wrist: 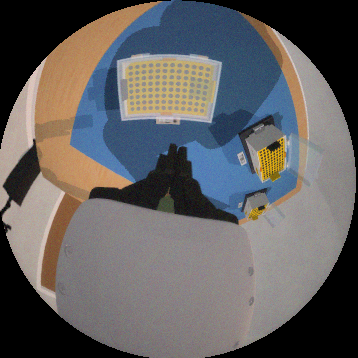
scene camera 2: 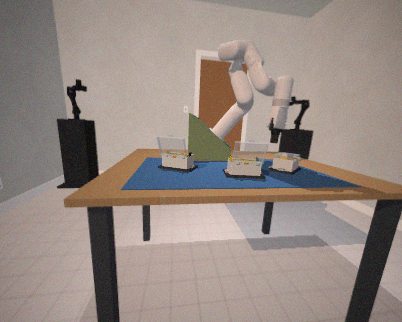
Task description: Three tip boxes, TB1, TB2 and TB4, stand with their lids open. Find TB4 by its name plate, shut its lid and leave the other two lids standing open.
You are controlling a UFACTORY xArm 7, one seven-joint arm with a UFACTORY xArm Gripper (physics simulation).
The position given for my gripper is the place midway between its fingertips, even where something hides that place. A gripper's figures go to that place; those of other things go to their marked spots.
Scene:
My gripper (wrist: 174,156): 12 cm from the lens. A blue mat (wrist: 252,86) is 27 cm from the lens.

